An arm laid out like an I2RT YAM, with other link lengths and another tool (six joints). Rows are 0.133 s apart.
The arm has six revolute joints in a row. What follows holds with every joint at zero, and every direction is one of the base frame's. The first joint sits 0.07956 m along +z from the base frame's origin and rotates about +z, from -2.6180 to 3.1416 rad. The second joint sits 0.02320 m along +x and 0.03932 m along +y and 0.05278 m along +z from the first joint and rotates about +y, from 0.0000 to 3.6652 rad. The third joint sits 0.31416 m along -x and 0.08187 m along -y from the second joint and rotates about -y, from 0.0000 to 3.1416 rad. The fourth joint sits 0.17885 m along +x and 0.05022 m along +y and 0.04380 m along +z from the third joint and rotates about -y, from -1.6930 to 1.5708 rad. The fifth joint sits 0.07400 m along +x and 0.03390 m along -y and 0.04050 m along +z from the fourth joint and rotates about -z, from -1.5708 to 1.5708 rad. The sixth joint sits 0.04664 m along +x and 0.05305 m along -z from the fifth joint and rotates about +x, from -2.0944 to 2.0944 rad. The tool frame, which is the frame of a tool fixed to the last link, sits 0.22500 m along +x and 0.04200 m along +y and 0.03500 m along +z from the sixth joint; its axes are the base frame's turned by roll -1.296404, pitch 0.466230 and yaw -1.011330 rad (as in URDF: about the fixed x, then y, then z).
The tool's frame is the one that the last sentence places.
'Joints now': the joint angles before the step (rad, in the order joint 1, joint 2, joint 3, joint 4, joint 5, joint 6). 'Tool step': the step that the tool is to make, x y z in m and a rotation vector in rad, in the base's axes. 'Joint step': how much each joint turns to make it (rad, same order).
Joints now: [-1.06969, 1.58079, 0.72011, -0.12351, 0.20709, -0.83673]
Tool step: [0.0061, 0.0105, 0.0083, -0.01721, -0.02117, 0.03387]
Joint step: [0.01502, -0.05449, -0.02841, 0.00123, -0.01899, -0.01004]
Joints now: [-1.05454, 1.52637, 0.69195, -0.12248, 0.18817, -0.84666]
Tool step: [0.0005, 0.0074, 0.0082, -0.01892, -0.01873, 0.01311]
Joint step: [0.00249, -0.05366, -0.02453, -0.00258, -0.01183, -0.00461]
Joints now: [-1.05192, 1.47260, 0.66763, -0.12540, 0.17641, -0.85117]
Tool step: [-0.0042, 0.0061, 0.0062, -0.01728, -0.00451, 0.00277]
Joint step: [-0.00010, -0.04925, -0.01919, -0.01191, 0.00197, -0.00518]
